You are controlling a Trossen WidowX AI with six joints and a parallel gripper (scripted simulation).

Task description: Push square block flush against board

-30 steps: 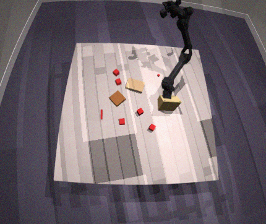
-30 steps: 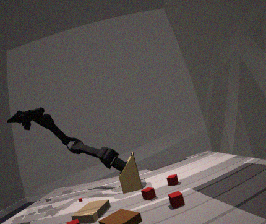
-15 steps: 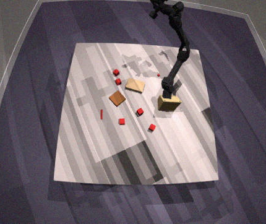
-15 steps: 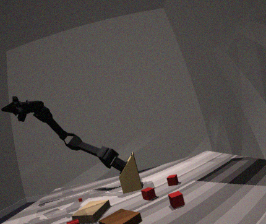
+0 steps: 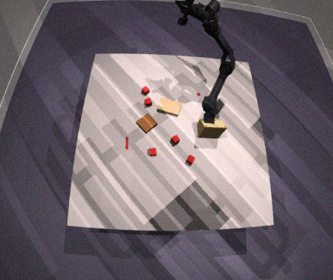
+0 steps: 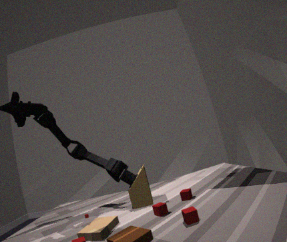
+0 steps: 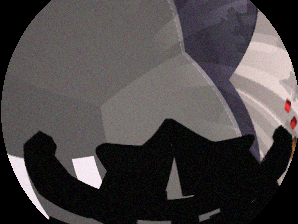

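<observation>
The square block lies 56 cm below my gripper tip, 48 cm to the left of it and 7 cm ahead of it. From my gripper tip the other things lie so: thin red stick (64 cm to the left, 57 cm below, 17 cm ahead); pale tan board (56 cm below, 33 cm to the left, 6 cm behind).
</observation>
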